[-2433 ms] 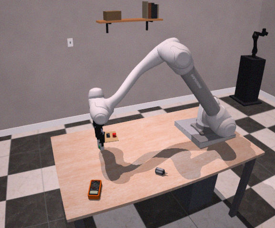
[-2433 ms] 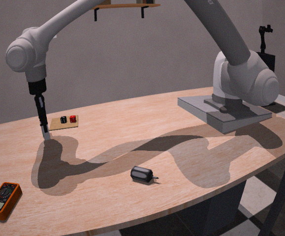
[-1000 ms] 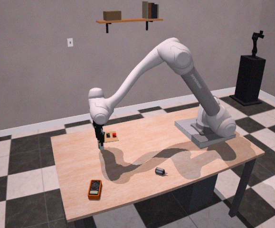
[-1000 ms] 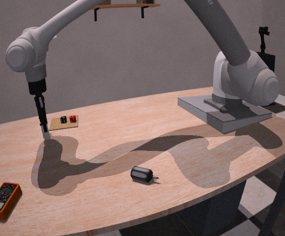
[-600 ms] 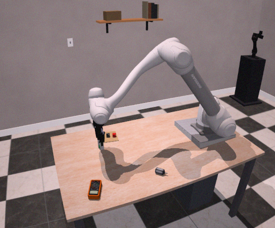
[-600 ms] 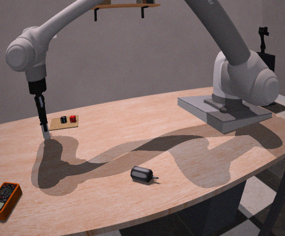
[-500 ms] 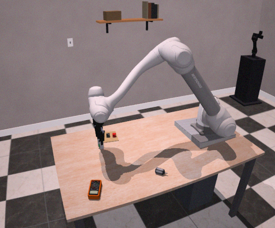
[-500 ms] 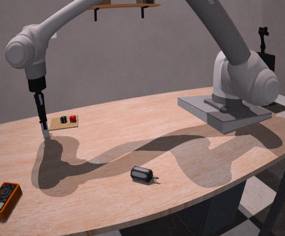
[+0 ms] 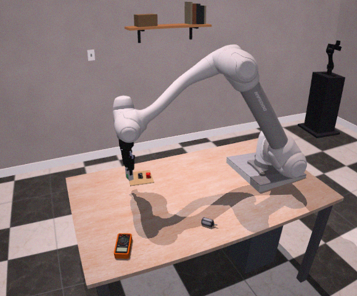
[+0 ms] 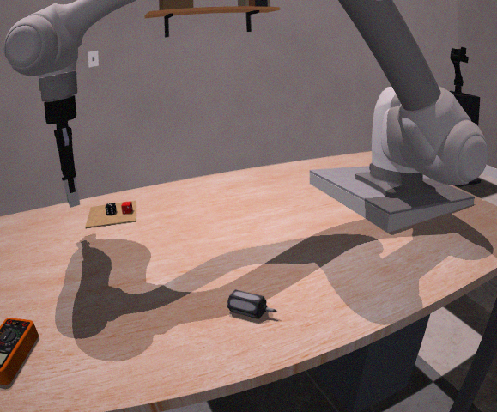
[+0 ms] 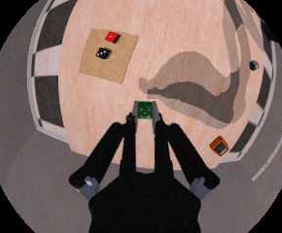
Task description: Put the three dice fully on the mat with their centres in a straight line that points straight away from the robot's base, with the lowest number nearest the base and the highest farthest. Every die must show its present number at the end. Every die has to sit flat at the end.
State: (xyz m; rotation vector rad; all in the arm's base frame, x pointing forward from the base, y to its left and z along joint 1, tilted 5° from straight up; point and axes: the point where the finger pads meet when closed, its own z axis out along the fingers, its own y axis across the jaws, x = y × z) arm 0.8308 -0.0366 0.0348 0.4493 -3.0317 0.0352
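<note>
Right now the black die is 80 mm behind my hand, 130 mm to the right of it and 110 mm below it. Also, from my hand: tan mat: 80 mm behind, 130 mm to the right, 130 mm below; red die: 120 mm behind, 120 mm to the right, 110 mm below; green die: 20 mm below.
</note>
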